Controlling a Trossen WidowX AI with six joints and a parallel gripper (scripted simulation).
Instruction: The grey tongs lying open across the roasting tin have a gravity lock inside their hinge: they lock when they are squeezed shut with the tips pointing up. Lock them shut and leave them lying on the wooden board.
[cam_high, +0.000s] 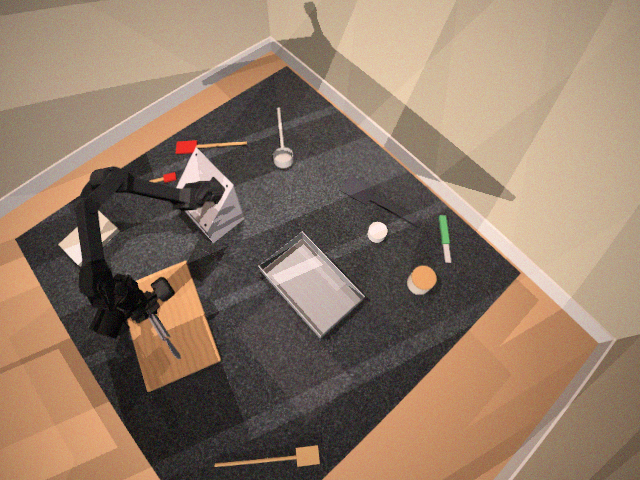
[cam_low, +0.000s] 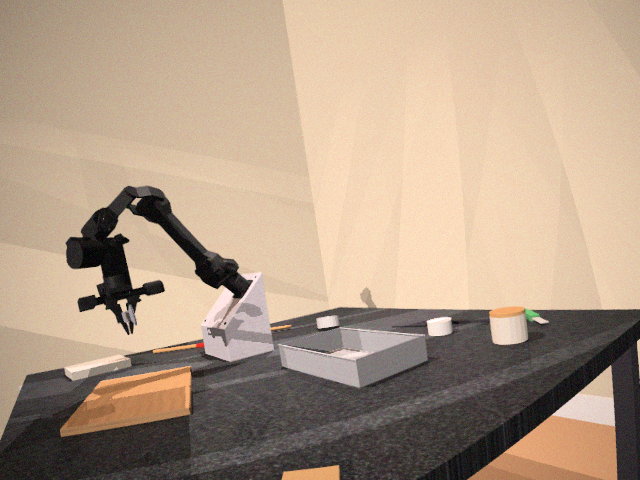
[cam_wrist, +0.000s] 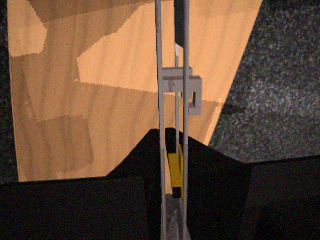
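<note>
My gripper tip is 1 cm past the yellow lock piece and 4 cm below it. From my gripper tip the other things lie so: wooden board 1 cm behind, 1 cm to the right, 14 cm below; white block 45 cm behind, 5 cm to the right, 13 cm below; grey roasting tin 21 cm ahead, 42 cm to the left, 12 cm below.
</note>
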